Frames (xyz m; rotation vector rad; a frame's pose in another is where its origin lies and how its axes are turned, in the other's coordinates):
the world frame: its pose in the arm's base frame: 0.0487 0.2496 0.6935 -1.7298 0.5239 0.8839
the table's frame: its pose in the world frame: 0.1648 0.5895 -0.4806 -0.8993 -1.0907 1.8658
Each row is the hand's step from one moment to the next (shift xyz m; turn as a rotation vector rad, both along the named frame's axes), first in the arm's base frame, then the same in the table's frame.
Working: the arm's base frame: its pose in the table's frame: -0.2518 -0.4026 -0.1193 -0.4183 0.7107 2.5552

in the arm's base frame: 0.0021 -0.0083 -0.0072 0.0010 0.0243 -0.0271
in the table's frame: 0.0035 0.0031 -0.0101 -0.0085 -0.0331 -0.0127
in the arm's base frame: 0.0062 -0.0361 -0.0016 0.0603 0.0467 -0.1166
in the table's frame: 0.0130 0.0288 -0.0186 -0.0554 -0.0789 -0.1006
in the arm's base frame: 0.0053 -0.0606 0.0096 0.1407 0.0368 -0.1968
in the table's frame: 0.0241 0.0534 -0.0190 -0.1057 -0.0877 -0.2025
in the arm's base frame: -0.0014 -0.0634 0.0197 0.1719 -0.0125 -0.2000
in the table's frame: 0.0295 0.0588 -0.0092 -0.1072 -0.0411 -0.2377
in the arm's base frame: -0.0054 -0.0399 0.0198 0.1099 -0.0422 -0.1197
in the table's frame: 0.0212 0.0395 0.0021 -0.0529 0.0043 -0.1593
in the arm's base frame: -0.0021 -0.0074 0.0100 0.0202 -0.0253 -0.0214
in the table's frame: 0.0038 0.0104 0.0060 -0.0011 0.0145 -0.0360
